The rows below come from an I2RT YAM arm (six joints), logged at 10 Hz.
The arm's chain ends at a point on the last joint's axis. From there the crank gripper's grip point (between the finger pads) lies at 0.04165 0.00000 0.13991 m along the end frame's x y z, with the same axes.
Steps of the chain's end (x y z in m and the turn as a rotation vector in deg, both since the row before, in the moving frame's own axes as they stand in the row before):
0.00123, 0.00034, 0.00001, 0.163, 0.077, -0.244
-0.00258, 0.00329, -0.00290, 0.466, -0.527, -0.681
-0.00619, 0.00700, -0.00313, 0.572, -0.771, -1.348
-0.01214, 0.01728, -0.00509, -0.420, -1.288, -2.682
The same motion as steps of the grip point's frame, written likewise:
0.00142, -0.00024, -0.00005, 0.163, 0.077, -0.244
-0.00388, 0.00166, -0.00253, 0.466, -0.527, -0.681
-0.00810, 0.00464, -0.00259, 0.572, -0.771, -1.348
-0.01532, 0.01643, -0.00419, -0.420, -1.288, -2.682

